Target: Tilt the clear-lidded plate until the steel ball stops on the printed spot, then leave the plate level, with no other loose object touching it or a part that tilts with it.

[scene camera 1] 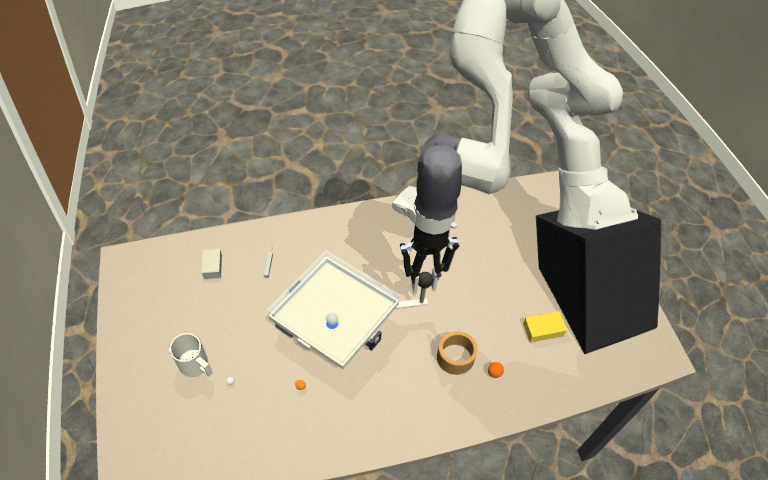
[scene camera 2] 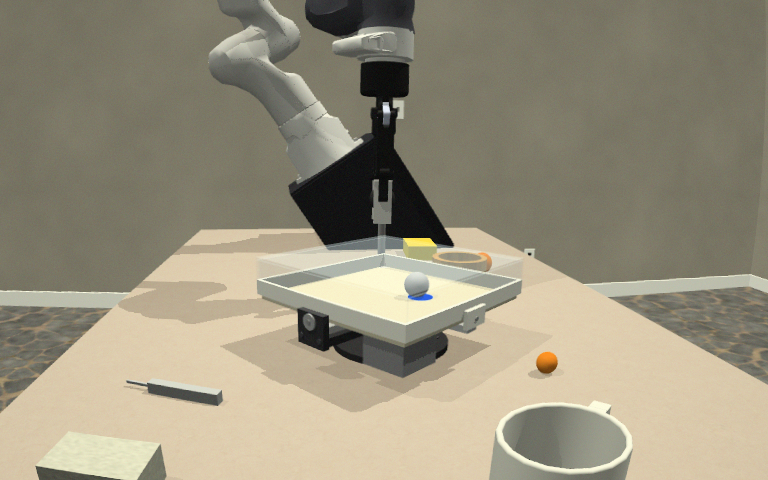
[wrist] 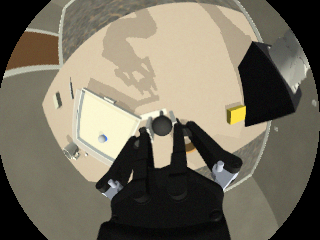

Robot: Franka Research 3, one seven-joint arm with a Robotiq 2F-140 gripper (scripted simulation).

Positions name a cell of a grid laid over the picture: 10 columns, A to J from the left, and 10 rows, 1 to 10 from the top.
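On scene camera 1 there's a mug (scene camera 1: C8), a yellow block (scene camera 1: H7) and a square clear-lidded plate (scene camera 1: E7), and you'd see my gripper (scene camera 1: F7) there too. Scene camera 2 gives me a grey tool (scene camera 2: C9), plus my gripper (scene camera 2: E5) and the plate (scene camera 2: F7) again. As for the wrist view, that's got the plate (wrist: D6) and my gripper (wrist: F5) in it.
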